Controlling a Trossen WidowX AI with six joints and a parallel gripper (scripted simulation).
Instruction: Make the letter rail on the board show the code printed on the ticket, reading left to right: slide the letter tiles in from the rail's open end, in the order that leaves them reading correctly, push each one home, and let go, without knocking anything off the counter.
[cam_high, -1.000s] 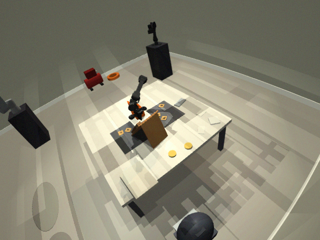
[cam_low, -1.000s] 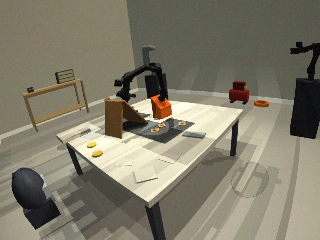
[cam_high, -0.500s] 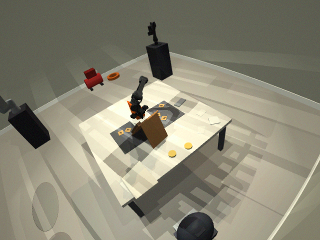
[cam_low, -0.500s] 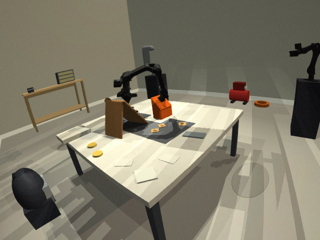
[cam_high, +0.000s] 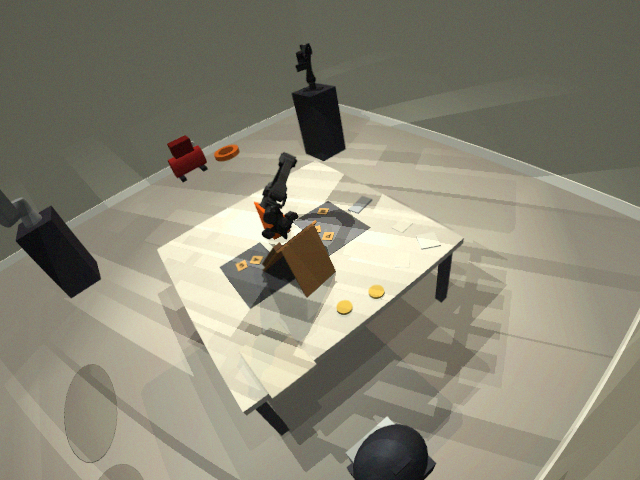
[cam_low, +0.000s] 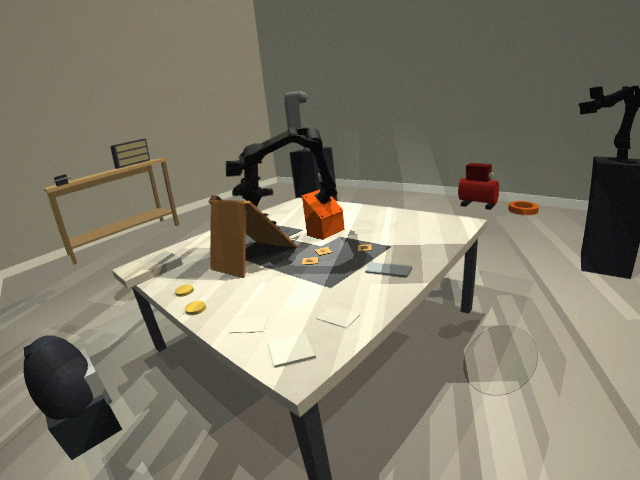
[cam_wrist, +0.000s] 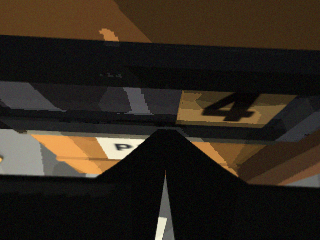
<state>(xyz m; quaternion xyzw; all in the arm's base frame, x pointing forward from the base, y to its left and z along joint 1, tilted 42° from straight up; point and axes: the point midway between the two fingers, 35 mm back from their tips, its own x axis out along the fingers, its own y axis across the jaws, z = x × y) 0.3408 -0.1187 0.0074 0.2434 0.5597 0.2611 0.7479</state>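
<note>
The letter tile lies 30 mm to the right of my gripper tip, 20 mm below it and 20 mm ahead of it. Also, from my gripper tip: pale stone block: 390 mm ahead, 370 mm to the right, 170 mm below; dark mat: 180 mm below, 150 mm behind, 70 mm to the left; white ticket: 90 mm below, 40 mm behind, 10 mm to the left.
</note>
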